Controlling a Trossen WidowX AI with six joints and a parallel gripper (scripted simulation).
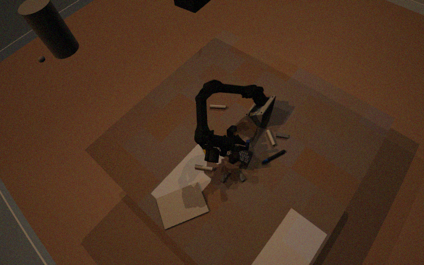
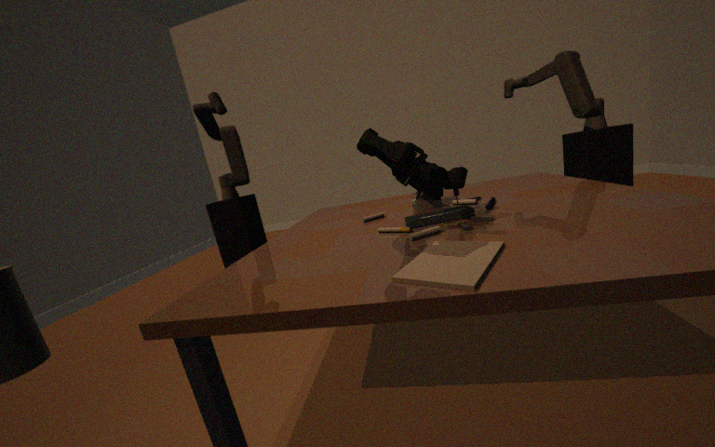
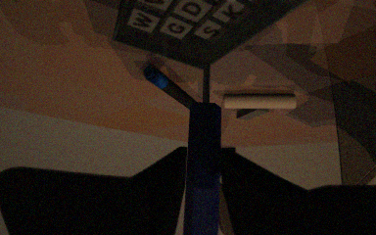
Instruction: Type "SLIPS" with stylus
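My gripper tip is now 120 mm to the right of the blue-tipped pen, 90 mm above it and 50 mm past it. Also, from my gripper tip: yellow pencil (220 mm to the right, 100 mm ahead, 90 mm below); then blue stylus (10 mm below); then pale pad (410 mm ahead, 110 mm to the right, 90 mm below).
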